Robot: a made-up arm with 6 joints. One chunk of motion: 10 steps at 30 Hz.
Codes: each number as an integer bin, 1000 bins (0 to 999) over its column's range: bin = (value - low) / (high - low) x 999, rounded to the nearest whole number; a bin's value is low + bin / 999 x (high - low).
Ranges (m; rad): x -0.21..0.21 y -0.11..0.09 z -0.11..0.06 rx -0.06..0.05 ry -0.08..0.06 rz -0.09..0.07
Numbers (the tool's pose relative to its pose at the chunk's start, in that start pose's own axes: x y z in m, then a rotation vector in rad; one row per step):
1: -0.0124 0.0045 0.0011 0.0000 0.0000 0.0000
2: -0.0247 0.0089 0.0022 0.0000 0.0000 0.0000
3: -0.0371 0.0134 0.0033 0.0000 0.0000 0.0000
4: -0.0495 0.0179 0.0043 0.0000 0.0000 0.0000
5: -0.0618 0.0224 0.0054 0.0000 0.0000 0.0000
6: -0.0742 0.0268 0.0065 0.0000 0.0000 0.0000
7: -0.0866 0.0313 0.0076 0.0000 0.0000 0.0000
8: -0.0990 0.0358 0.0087 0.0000 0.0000 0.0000
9: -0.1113 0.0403 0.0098 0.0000 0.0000 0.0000
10: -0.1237 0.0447 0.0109 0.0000 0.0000 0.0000
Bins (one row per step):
1: 470 572 653 545 571 562
2: 441 594 659 545 571 562
3: 411 616 666 545 571 562
4: 382 639 672 545 571 562
5: 353 661 678 545 571 562
6: 323 683 685 545 571 562
7: 294 706 691 545 571 562
8: 264 728 698 545 571 562
9: 235 751 704 545 571 562
10: 205 773 710 545 571 562

